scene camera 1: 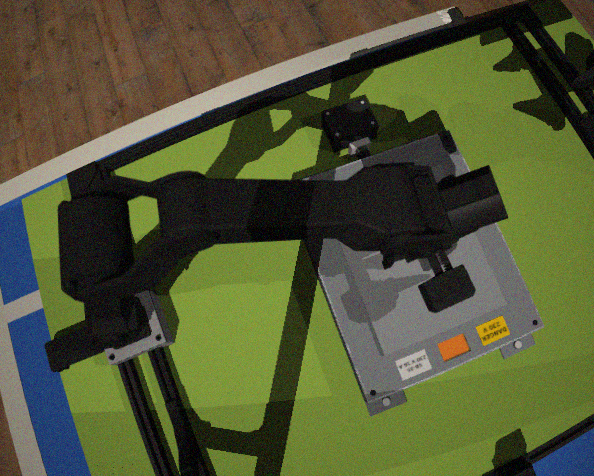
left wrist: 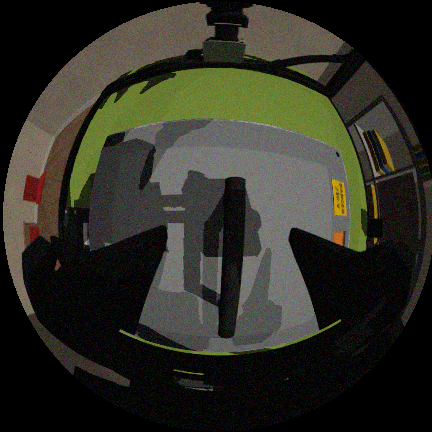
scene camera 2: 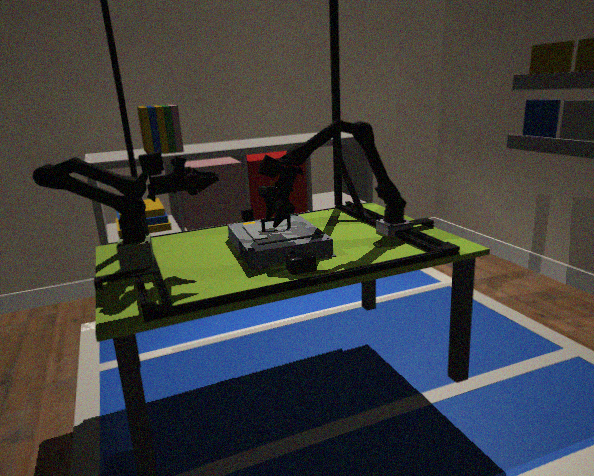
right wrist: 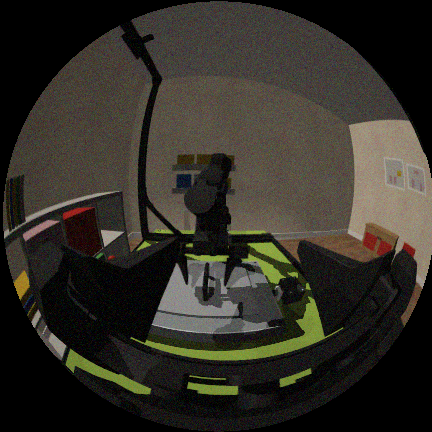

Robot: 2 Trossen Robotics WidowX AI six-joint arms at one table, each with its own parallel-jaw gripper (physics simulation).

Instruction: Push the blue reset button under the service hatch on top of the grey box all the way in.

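Observation:
The grey box (scene camera 1: 350,330) (scene camera 2: 275,256) (left wrist: 280,135) (right wrist: 200,324) sits on the green table. Its service hatch (scene camera 1: 487,282) (left wrist: 295,175) (right wrist: 180,297) appears to lie flat and closed, with a black bar handle (left wrist: 231,285) (right wrist: 206,296) standing on it. The blue button shows in no view. My left gripper (scene camera 2: 275,225) (left wrist: 230,233) (right wrist: 205,285) is open and points down over the hatch, its fingers on either side of the handle with gaps. In scene camera 1 my left arm hides the handle and part of the hatch. My right gripper (scene camera 2: 214,179) is open and empty, raised away from the box.
A small black block (scene camera 1: 350,122) (scene camera 2: 301,261) (right wrist: 291,291) with a silver fitting adjoins one side of the box. An orange patch (scene camera 1: 453,347) lies between the white label (scene camera 1: 414,364) and yellow label (scene camera 1: 493,330). Dark frame rails (scene camera 2: 300,285) edge the table.

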